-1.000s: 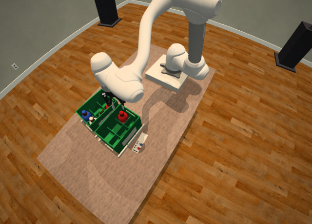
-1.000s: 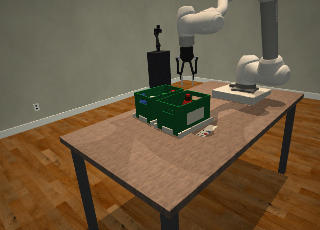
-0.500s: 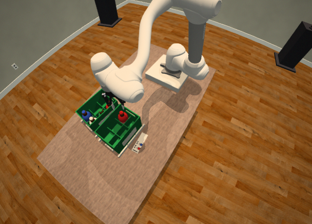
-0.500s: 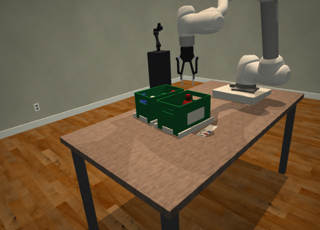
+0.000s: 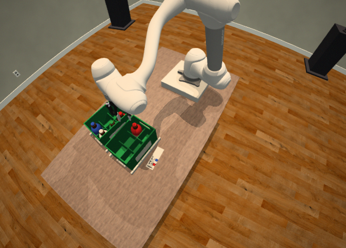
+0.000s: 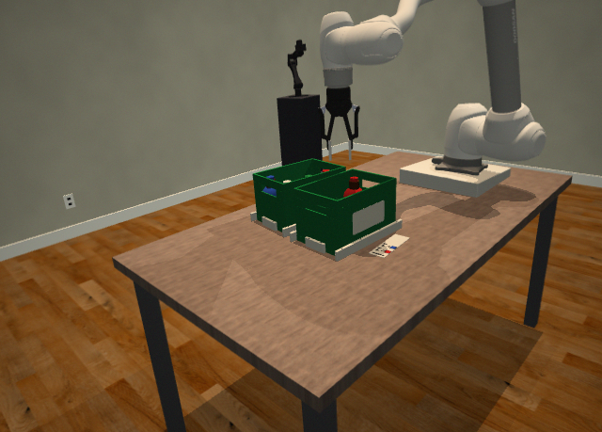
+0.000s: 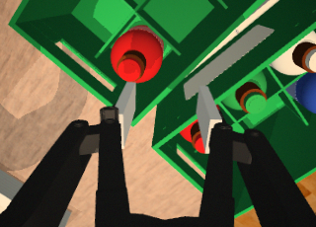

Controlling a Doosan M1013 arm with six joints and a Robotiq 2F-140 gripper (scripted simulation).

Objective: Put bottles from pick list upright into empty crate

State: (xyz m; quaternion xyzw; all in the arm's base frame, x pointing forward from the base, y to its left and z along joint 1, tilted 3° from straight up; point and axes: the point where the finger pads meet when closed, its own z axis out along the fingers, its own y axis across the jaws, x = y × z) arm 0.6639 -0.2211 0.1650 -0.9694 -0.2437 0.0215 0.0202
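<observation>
My hand is 90 mm short of the blue-label bottle, 230 mm to the left of it and 170 mm above it. Round my hand: white-label bottle (110 mm ahead, 140 mm to the right, 170 mm below); pick list (90 mm ahead, 220 mm to the left, 250 mm below); green-label bottle (30 mm ahead, 110 mm to the right, 170 mm below).
</observation>
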